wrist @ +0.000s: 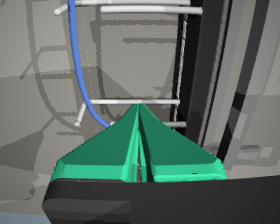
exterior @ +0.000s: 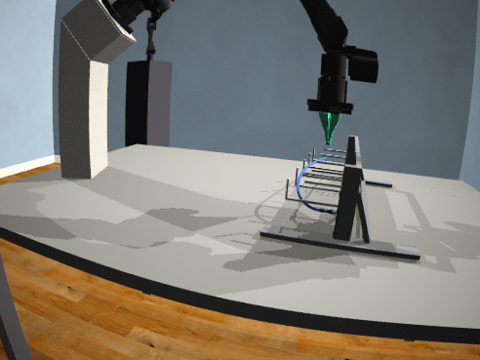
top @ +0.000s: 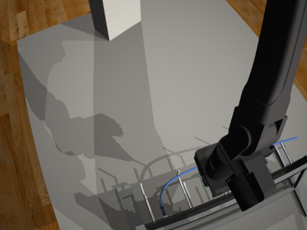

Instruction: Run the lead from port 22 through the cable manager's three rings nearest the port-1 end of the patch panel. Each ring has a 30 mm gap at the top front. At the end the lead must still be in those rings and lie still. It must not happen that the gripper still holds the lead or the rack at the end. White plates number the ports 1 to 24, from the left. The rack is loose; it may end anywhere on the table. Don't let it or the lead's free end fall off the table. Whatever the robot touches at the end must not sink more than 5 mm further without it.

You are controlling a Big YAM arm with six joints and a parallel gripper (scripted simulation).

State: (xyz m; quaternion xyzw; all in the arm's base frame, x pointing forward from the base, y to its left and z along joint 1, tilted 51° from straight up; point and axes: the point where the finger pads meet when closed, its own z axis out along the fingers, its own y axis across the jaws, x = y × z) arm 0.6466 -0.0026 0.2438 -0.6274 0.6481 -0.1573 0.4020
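Now: the patch panel rack 50 mm ahead of my hand, 60 mm to the left of it and 90 mm below it.
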